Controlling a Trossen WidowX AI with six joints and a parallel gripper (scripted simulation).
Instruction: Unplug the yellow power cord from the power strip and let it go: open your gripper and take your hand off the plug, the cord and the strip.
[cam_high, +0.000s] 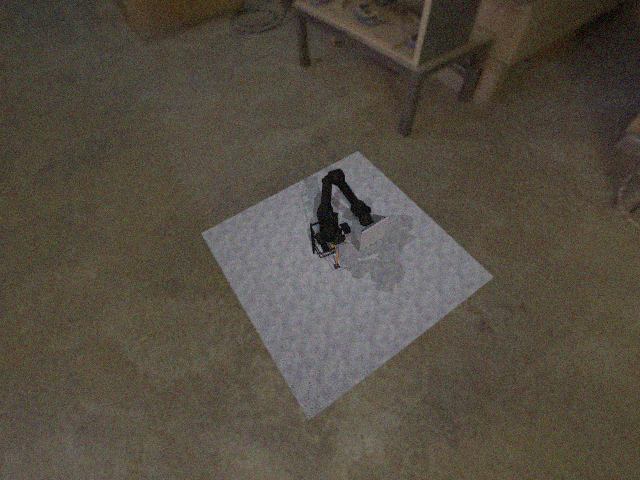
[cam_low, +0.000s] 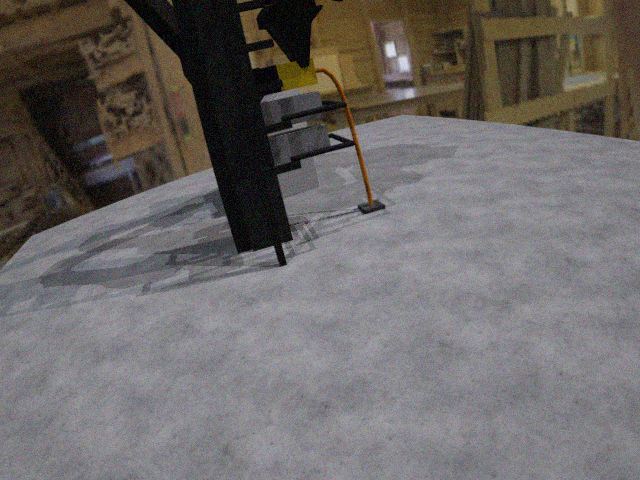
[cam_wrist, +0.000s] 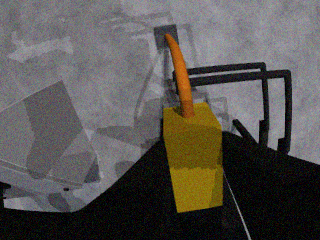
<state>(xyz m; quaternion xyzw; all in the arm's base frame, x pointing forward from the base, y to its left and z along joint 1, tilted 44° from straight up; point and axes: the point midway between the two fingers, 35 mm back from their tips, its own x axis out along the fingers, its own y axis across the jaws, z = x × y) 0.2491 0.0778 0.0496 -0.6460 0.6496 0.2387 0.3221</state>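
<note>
The yellow plug is 30 mm to the right of my gripper tip. The rest, counted from my gripper tip: dark block 10 mm ahead, 50 mm to the left, 200 mm below.
</note>
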